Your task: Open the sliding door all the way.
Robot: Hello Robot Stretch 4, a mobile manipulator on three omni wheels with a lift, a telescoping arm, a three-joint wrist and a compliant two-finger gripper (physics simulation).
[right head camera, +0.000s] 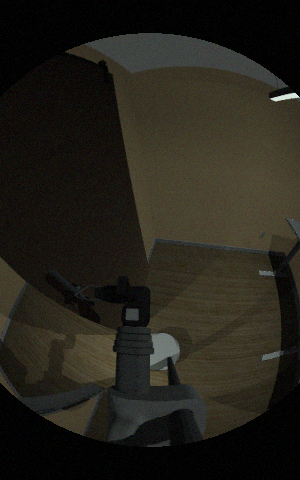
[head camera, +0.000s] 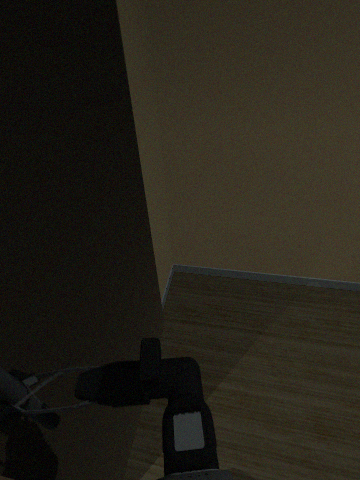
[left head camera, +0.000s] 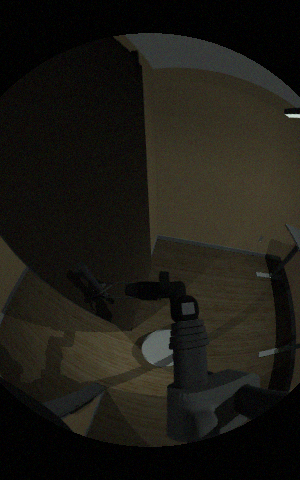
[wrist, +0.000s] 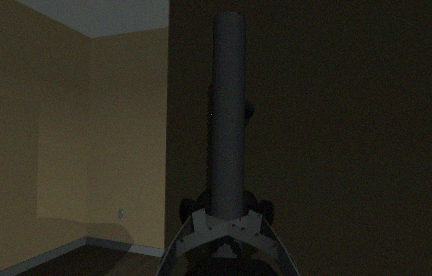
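Pixels of known places: gripper, fingertip midpoint: [right head camera: 67,290] [left head camera: 89,287]; robot's base at its link origin: [right head camera: 158,350] [left head camera: 162,346].
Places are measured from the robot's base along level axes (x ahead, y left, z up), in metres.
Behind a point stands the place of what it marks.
The dark sliding door [head camera: 65,175] {x 0.620, y 0.230, z 1.335 m} [left head camera: 75,160] {x 0.438, y 0.280, z 1.489 m} [right head camera: 60,165] {x 0.532, y 0.254, z 1.513 m} [wrist: 340,125] {x 0.358, y 0.302, z 1.187 m} fills the left of the head views and the right of the wrist view. Its free vertical edge stands in front of the tan walls. A grey upright bar handle [head camera: 9,386] {x 0.254, y 0.258, z 1.158 m} [left head camera: 89,278] {x 0.250, y 0.262, z 1.211 m} [right head camera: 61,286] {x 0.262, y 0.329, z 1.136 m} [wrist: 229,100] {x 0.260, y 0.257, z 1.201 m} stands out from the door. My gripper [head camera: 34,398] [left head camera: 104,294] [right head camera: 76,294] [wrist: 226,206] {x 0.259, y 0.313, z 1.111 m} is at the handle's lower part, with one fingertip on each side, shut on it. The contact behind the bar is partly hidden in the wrist view.
A tan wall [head camera: 260,150] {x 1.472, y -0.578, z 1.090 m} [left head camera: 215,160] {x 1.459, y -0.628, z 1.312 m} [right head camera: 215,160] {x 1.427, y -0.744, z 1.295 m} with a grey baseboard [head camera: 265,276] {x 1.403, y -0.785, z 0.032 m} meets the wood floor [head camera: 280,360] {x 0.735, y -0.639, z -0.028 m} beyond the door. A round white shape [left head camera: 156,348] {x -0.004, y 0.061, z 0.187 m} [right head camera: 165,347] {x 0.036, y -0.071, z 0.187 m} lies low beside my arm. A desk-like piece with dark legs stands at the right.
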